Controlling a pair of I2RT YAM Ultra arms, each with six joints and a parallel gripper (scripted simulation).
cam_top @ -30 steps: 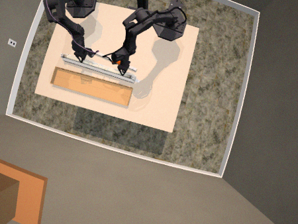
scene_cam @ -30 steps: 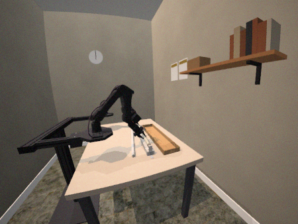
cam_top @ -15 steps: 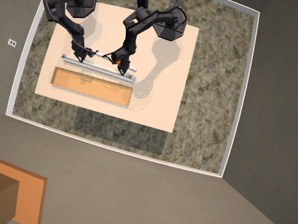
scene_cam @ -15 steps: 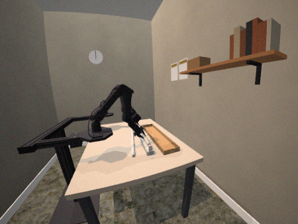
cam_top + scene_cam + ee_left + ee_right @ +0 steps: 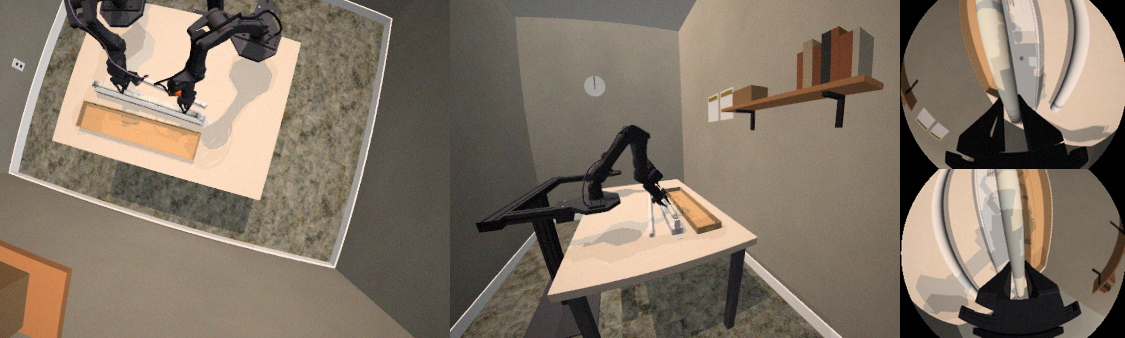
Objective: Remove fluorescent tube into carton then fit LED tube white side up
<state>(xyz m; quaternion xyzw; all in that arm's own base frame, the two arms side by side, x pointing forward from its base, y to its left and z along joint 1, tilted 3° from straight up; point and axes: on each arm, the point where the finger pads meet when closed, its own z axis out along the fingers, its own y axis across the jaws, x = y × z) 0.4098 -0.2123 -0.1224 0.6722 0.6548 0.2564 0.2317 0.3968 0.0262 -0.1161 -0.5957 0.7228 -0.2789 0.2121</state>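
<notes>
Now: right hand 10 mm short of the old fluorescent tube and 120 mm to the right of it. Also, from my right hand: carton (160 mm ahead, 100 mm to the left, 70 mm below); then light fixture (10 mm ahead, 120 mm to the left, 30 mm below); then LED tube (100 mm behind, 120 mm to the left, 70 mm below).
</notes>
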